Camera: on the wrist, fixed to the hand. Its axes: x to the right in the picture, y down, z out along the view.
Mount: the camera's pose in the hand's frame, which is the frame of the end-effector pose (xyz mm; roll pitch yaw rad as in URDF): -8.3 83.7 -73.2 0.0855 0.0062 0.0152
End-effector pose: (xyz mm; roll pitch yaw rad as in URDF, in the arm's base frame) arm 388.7 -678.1 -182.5 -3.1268 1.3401 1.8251
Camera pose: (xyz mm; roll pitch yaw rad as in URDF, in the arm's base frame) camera 453.6 -590.8 -158.0 -3.1047 1.3336 1.7600
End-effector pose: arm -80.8 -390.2 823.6 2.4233 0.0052 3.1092
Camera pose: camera -72.6 -375.6 933.8 2.5088 -0.0095 3.1018
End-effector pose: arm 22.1 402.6 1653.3 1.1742 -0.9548 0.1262
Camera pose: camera -34.8 496.0 1674.8 1.2429 -0.9663 0.1466
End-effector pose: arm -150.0 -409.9 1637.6 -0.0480 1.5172 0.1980
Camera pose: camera -241.7 -346.6 1641.8 0.3459 1.5218 0.5068
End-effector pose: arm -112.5 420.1 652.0 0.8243 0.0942 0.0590
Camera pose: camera -126.2 530.1 664.5 0.9111 0.0872 0.0739
